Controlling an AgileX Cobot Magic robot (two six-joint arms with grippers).
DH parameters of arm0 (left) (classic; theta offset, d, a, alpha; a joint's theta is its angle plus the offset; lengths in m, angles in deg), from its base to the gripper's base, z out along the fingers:
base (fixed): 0 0 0 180
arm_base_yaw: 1.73 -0.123 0 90
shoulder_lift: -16.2 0 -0.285 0
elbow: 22.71 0 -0.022 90
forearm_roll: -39.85 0.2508 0 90
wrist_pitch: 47.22 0 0.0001 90
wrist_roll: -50.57 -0.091 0 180
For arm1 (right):
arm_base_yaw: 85.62 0.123 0 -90
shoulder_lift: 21.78 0 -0.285 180
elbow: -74.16 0 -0.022 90
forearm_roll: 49.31 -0.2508 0 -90
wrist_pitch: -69.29 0 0.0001 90
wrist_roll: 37.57 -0.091 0 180
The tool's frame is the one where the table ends.
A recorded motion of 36 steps. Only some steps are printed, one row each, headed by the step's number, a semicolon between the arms.
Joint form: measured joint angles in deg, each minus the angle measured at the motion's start. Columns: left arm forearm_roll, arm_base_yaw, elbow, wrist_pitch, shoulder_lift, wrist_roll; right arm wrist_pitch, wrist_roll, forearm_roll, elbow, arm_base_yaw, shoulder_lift.
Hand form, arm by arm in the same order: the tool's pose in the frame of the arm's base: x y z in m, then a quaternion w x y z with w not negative. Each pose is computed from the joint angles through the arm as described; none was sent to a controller.
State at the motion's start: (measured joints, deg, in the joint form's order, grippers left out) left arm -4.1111 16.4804 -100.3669 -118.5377 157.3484 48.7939; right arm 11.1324 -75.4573 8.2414 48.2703 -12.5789 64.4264
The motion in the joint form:
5: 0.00 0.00 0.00 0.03 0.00 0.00; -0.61 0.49 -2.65 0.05 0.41 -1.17
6: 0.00 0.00 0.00 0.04 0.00 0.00; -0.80 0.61 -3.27 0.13 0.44 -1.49
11: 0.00 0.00 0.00 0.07 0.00 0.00; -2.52 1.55 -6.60 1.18 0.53 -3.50
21: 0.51 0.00 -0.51 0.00 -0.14 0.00; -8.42 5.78 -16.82 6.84 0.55 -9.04
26: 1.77 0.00 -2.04 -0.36 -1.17 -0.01; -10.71 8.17 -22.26 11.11 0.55 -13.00
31: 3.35 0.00 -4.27 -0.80 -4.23 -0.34; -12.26 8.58 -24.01 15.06 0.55 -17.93
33: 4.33 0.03 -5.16 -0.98 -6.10 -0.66; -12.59 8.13 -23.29 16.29 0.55 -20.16
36: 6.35 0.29 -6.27 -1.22 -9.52 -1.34; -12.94 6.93 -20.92 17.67 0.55 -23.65
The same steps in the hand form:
5: 0.4470 -0.2101 0.3909 0.29948 0.17361 0.83864 -0.42055; 0.1310 0.2173 0.2795 0.38644 -0.46604 0.77774 -0.16908
6: 0.4471 -0.2101 0.3909 0.29956 0.17357 0.83861 -0.42056; 0.1302 0.2163 0.2806 0.38465 -0.46376 0.78065 -0.16599
11: 0.4471 -0.2101 0.3909 0.29978 0.17346 0.83854 -0.42060; 0.1262 0.2101 0.2906 0.37702 -0.44833 0.79645 -0.15008
21: 0.4460 -0.2092 0.3939 0.30531 0.17542 0.83789 -0.41707; 0.1137 0.1932 0.3288 0.35285 -0.41153 0.83534 -0.09140
26: 0.4394 -0.2057 0.4082 0.32473 0.18315 0.83304 -0.40872; 0.1043 0.1805 0.3585 0.35305 -0.39547 0.84717 -0.03551
31: 0.4208 -0.1978 0.4417 0.36552 0.19903 0.81742 -0.39825; 0.0963 0.1593 0.3923 0.38184 -0.36843 0.84744 0.01750
33: 0.4093 -0.1931 0.4594 0.38778 0.20753 0.80858 -0.39083; 0.0940 0.1479 0.4055 0.40218 -0.35315 0.84402 0.03423
36: 0.3876 -0.1856 0.4885 0.42521 0.22201 0.79322 -0.37511; 0.0913 0.1282 0.4237 0.43828 -0.32536 0.83621 0.05296

